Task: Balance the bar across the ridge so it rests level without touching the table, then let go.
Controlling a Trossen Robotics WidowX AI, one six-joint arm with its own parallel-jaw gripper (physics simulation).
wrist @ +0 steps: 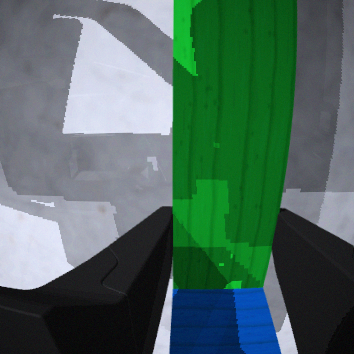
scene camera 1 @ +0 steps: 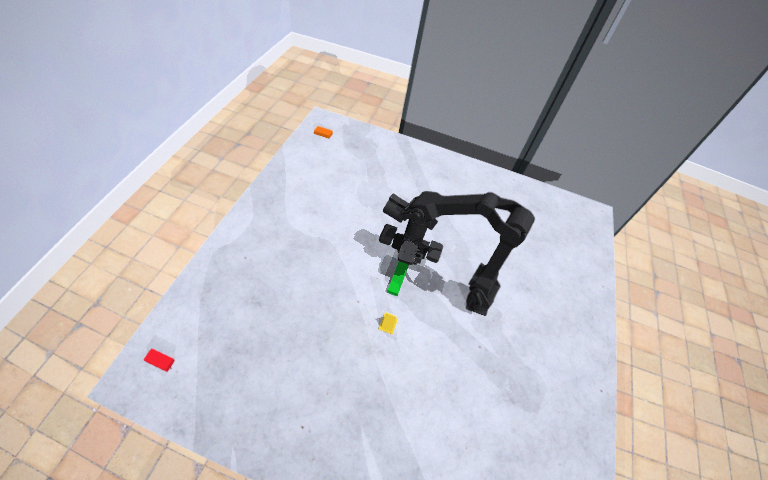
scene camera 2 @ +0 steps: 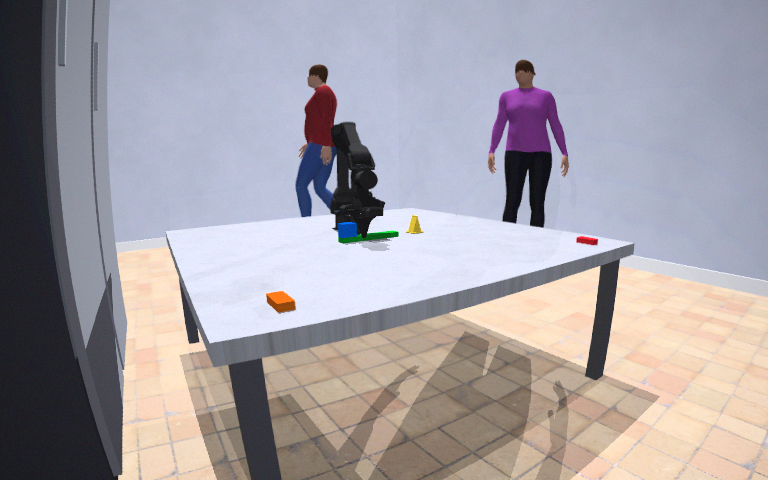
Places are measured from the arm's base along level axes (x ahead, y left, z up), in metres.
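Where they show: gripper, fingertip midpoint: (wrist: 222,219) (scene camera 2: 361,237); arm's base at its link origin: (scene camera 1: 477,303).
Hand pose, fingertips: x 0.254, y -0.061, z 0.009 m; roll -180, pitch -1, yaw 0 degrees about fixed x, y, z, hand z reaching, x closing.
Note:
Each offset is from my fingertips to the top centre of the thing. Level surfaces: height alone.
The green bar (scene camera 1: 396,280) (scene camera 2: 382,235) (wrist: 235,125) lies low at the table top, with a blue block {dx +0.000, dy -0.050, dz +0.050 m} (scene camera 2: 347,230) (wrist: 220,322) on one end. In scene camera 1 the arm hides the block. My gripper (scene camera 1: 406,260) (scene camera 2: 364,234) (wrist: 222,219) points down and is shut on the green bar just beside the block, one finger on each side. I cannot tell whether the bar touches the table. The yellow ridge {dx -0.022, dy +0.229, dz +0.047 m} (scene camera 1: 388,323) (scene camera 2: 414,225) stands upright on the table, apart from the bar, beyond its free end. It does not show in the wrist view.
A red block {dx +0.486, dy +0.561, dz +0.007 m} (scene camera 1: 159,360) (scene camera 2: 587,240) and an orange block {dx +0.486, dy -0.439, dz +0.007 m} (scene camera 1: 323,132) (scene camera 2: 280,301) lie near the edges of the table {dz -0.009 m} (scene camera 1: 283,396) (scene camera 2: 441,271). A grey cabinet (scene camera 1: 481,73) stands beside the table. Two people stand behind the table in scene camera 2.

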